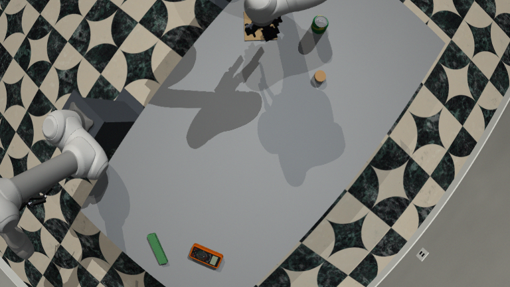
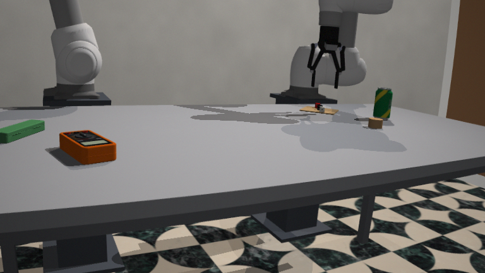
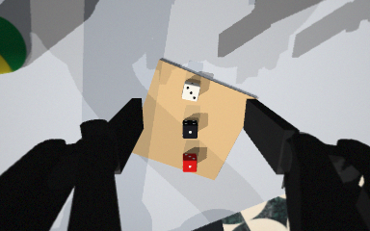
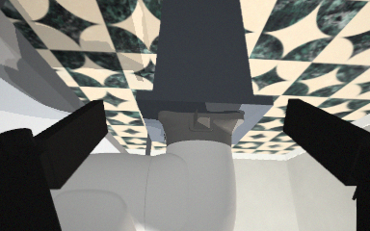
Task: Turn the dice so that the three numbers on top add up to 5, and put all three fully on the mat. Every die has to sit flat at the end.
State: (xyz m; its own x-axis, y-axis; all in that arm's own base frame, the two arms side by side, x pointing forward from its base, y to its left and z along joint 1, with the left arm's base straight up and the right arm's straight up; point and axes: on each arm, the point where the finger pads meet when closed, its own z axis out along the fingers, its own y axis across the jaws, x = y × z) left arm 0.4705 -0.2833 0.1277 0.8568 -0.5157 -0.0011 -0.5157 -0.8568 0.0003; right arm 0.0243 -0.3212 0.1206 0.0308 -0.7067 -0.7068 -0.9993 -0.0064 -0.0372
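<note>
Now: the tan mat 50 mm behind my left hand, 20 mm to the left of it and 130 mm below it. Also, from my left hand: red die: 90 mm behind, 50 mm to the left, 110 mm below; wooden cylinder: 290 mm ahead, 10 mm to the left, 110 mm below; dark object: 20 mm behind, 370 mm to the left, 110 mm below.
</note>
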